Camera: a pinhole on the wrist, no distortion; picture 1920 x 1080 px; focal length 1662.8 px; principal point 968.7 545.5 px. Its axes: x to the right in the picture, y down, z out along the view. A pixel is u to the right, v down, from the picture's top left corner.
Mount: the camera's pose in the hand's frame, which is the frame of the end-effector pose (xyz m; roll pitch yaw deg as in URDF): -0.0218 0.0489 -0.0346 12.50 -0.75 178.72
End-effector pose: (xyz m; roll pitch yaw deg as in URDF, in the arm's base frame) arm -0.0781 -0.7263 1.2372 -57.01 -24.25 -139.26
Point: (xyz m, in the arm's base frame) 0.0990 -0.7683 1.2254
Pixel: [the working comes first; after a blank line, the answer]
In the camera's frame: 0.0828 0.0362 0.1714

1771 896
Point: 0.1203 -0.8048 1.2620
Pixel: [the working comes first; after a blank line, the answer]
In the camera's frame: 0.0613 0.0495 0.2213

1430 917
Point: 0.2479 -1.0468 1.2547
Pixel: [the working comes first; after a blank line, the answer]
In the camera's frame: 0.0150 -0.0746 0.4608

1023 276
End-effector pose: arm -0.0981 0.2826 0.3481 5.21 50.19 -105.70
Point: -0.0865 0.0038 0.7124
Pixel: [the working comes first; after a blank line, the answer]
In the camera's frame: 0.0960 0.0265 0.4660

1311 640
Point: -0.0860 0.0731 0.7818
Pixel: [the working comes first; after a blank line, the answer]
In the camera's frame: 0.1915 0.0455 0.4552

1668 712
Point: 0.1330 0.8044 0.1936
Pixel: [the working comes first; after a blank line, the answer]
In the camera's frame: 0.2141 -0.0888 -0.4989

behind the camera
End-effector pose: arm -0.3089 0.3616 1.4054 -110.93 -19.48 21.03
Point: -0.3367 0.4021 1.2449
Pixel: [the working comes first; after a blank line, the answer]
In the camera's frame: 0.0458 -0.0407 0.1436

1499 74
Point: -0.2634 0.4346 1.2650
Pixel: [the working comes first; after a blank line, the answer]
In the camera's frame: -0.0362 -0.0465 0.1526

575 38
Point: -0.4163 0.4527 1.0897
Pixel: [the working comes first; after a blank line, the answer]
In the camera's frame: 0.1540 -0.1035 0.2752

outside the picture
